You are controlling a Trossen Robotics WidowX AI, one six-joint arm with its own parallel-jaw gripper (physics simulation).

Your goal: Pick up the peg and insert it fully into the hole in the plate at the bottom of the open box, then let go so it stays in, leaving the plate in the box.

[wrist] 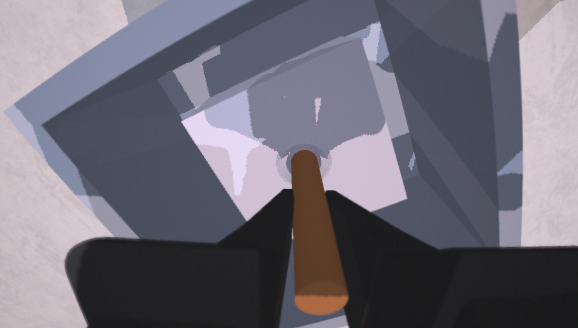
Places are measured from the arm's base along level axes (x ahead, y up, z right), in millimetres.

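Where they show: gripper, between the fingertips: (308, 199).
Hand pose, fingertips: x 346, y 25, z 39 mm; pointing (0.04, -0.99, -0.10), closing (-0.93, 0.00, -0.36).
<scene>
After its pixels a point has its place.
The brown peg (312, 235) @(x 345, y 57, z 48 mm) stands out between the fingers in the wrist view, its near end toward the camera and its far end at the hole (289, 161) @(x 355, y -16, z 39 mm) in the plate. The far end covers most of the hole; how deep it sits, if at all, cannot be told. My gripper (308, 199) @(x 346, y 25, z 39 mm) is shut on the peg, one black finger on each side. The pale square plate (360, 175) @(x 319, y -3, z 26 mm) lies at the bottom of the open box (115, 130) @(x 421, y 8, z 91 mm), partly in shadow, turned at a slant in the view. The fingers hide the plate's near part.
The blue-grey walls of the box surround the plate and the fingertips, with the left wall's rim (65, 90) @(x 406, y 37, z 111 mm) at the left and the right wall (450, 100) @(x 277, y 11, z 58 mm) at the right. A pale mottled surface (45, 35) @(x 485, y -60, z 158 mm) shows outside the box.
</scene>
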